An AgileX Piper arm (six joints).
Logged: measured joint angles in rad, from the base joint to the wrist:
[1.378 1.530 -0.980 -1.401 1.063 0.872]
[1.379 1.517 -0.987 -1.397 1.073 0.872]
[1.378 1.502 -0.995 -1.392 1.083 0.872]
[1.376 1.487 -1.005 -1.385 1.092 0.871]
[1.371 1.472 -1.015 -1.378 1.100 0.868]
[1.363 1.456 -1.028 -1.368 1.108 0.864]
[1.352 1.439 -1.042 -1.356 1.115 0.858]
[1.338 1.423 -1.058 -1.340 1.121 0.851]
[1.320 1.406 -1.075 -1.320 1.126 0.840]
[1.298 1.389 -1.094 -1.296 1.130 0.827]
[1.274 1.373 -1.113 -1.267 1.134 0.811]
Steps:
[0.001 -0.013 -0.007 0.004 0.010 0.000]
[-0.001 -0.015 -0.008 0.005 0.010 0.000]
[-0.002 -0.015 -0.010 0.007 0.009 -0.001]
[-0.005 -0.015 -0.010 0.007 0.008 -0.003]
[-0.008 -0.016 -0.013 0.010 0.008 -0.004]
[-0.011 -0.017 -0.014 0.012 0.007 -0.006]
[-0.014 -0.016 -0.016 0.016 0.006 -0.007]
[-0.018 -0.017 -0.017 0.020 0.005 -0.011]
[-0.022 -0.017 -0.019 0.024 0.004 -0.013]
[-0.024 -0.016 -0.019 0.029 0.004 -0.016]

